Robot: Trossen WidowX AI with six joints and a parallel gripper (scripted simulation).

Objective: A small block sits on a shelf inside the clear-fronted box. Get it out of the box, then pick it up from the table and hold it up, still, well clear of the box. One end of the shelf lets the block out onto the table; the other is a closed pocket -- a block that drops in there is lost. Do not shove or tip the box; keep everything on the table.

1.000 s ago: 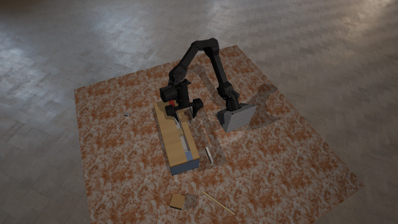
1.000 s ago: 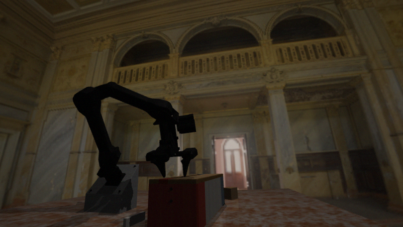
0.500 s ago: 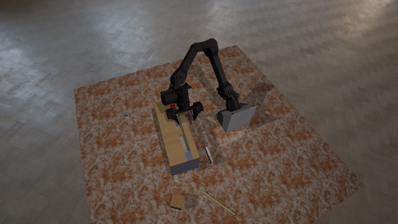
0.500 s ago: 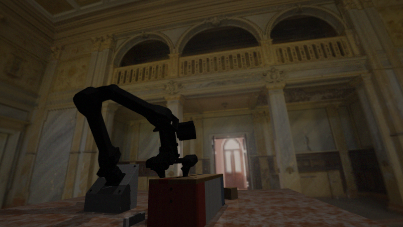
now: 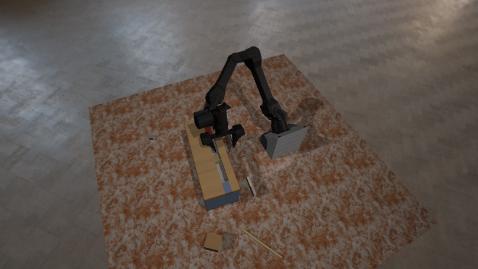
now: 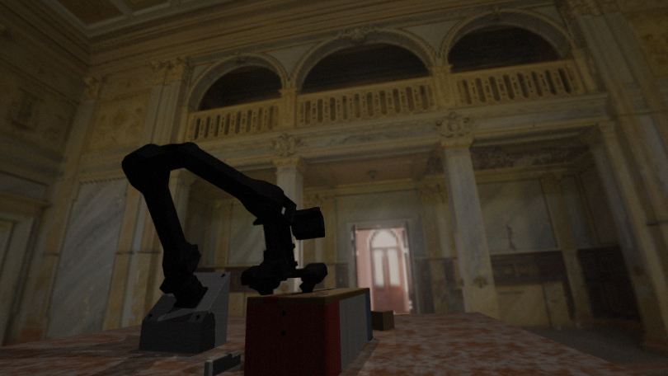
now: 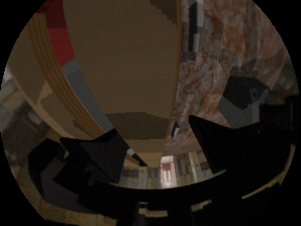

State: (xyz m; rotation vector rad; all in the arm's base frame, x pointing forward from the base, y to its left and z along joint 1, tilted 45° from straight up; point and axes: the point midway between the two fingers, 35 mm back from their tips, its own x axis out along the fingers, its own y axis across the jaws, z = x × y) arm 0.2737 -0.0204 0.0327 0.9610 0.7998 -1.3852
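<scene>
My gripper tip is 5 cm short of the tan block and 3 cm to the right of it. The rest, counted from my gripper tip: thin wooden stick (41 cm to the left, 8 cm below, 1 cm ahead); then box (4 cm ahead, 3 cm below, 2 cm to the left); then grey piece (30 cm ahead, 26 cm to the right, 8 cm below).
</scene>
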